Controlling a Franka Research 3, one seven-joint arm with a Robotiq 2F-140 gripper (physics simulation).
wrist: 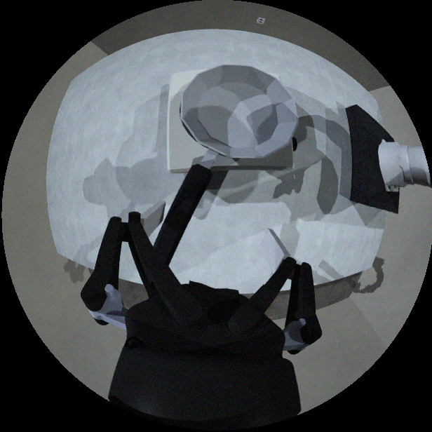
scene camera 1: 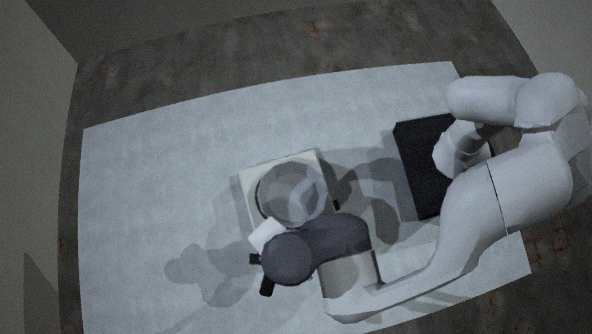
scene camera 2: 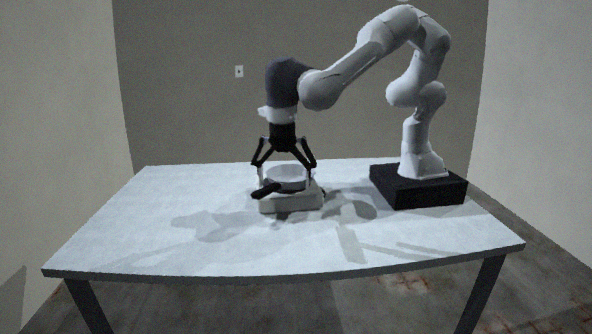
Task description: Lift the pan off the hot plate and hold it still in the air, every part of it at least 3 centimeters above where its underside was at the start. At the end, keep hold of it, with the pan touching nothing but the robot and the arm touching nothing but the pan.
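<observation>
The grey round pan [scene camera 1: 292,192] [scene camera 2: 287,172] [wrist: 237,112] sits upright on the cream hot plate [scene camera 1: 248,178] [scene camera 2: 292,203] [wrist: 181,156]. Its black handle [scene camera 1: 267,286] [scene camera 2: 266,190] [wrist: 186,207] sticks out over the near edge of the hot plate. My gripper [scene camera 2: 285,178] [wrist: 215,224] points down, open, with nothing held. In the wrist view the handle runs between the spread fingers, much closer to the left finger, and the pan bowl lies beyond the fingertips. In scene camera 1 the wrist hides most of the gripper and part of the handle.
The black base block [scene camera 1: 420,170] [scene camera 2: 430,192] [wrist: 367,160] of the arm stands on the white table [scene camera 1: 150,150] [scene camera 2: 175,255] [wrist: 100,100], right of the hot plate. A small black knob [scene camera 1: 336,205] [wrist: 294,144] sticks out of the hot plate's right side. The forearm reaches over the table's right part.
</observation>
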